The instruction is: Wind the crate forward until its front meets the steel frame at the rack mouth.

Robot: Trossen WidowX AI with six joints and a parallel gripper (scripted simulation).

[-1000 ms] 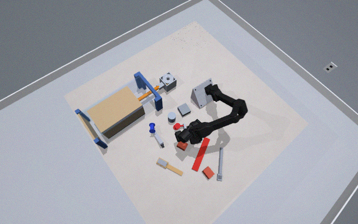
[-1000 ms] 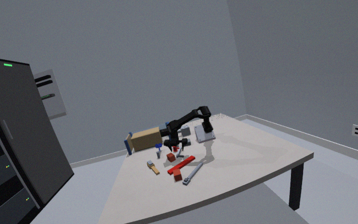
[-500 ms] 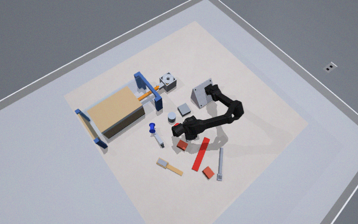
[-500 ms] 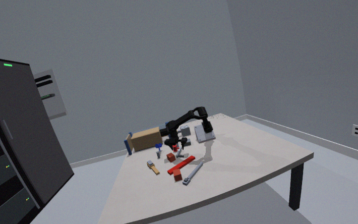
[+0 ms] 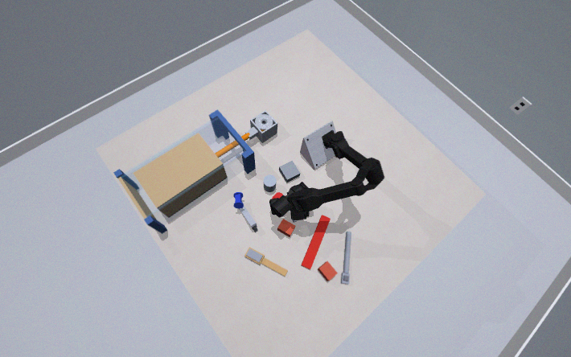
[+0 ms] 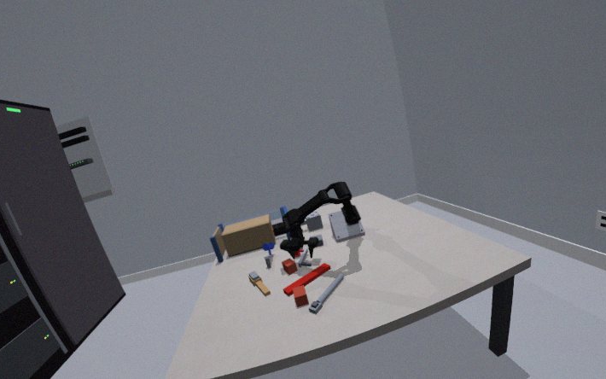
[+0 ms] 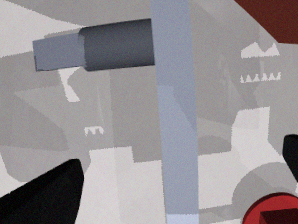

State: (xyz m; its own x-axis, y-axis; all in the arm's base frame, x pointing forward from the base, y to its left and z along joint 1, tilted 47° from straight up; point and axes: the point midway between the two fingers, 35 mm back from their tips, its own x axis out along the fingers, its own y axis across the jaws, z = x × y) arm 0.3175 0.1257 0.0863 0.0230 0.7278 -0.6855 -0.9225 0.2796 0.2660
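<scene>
Right now my gripper tip is 2 cm to the left of the red-knobbed handle and 1 cm below it. The rest, counted from my gripper tip: red knob 6 cm to the right, 2 cm above, 1 cm ahead; red bar 17 cm to the left, 1 cm below; grey block 14 cm to the right, 10 cm behind.
</scene>
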